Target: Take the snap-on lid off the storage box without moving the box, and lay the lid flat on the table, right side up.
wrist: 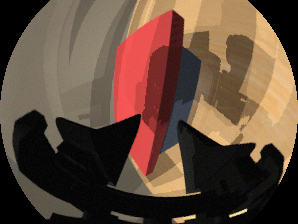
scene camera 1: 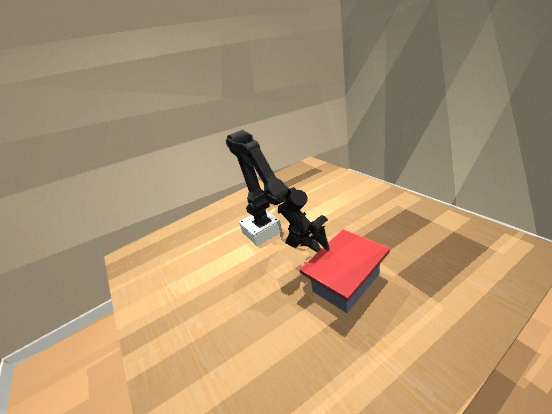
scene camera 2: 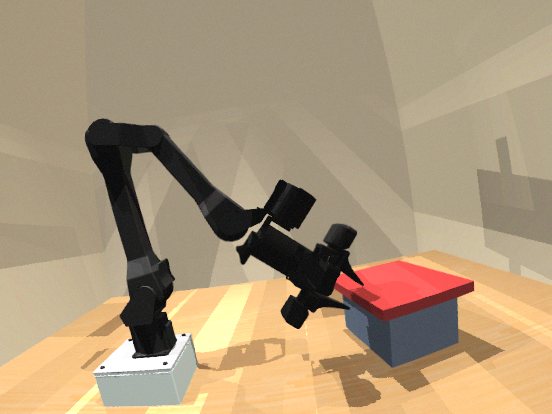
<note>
In view: the gripper (scene camera 2: 355, 296), a red lid (scene camera 2: 391, 290) and a storage box (scene camera 2: 400, 340).
The red lid shows as well in the wrist view (wrist: 147, 63) and in scene camera 1 (scene camera 1: 351, 259). The storage box shows as well in the wrist view (wrist: 190, 65) and in scene camera 1 (scene camera 1: 338, 301). The gripper also shows in the wrist view (wrist: 159, 120) and in scene camera 1 (scene camera 1: 325, 251).
</note>
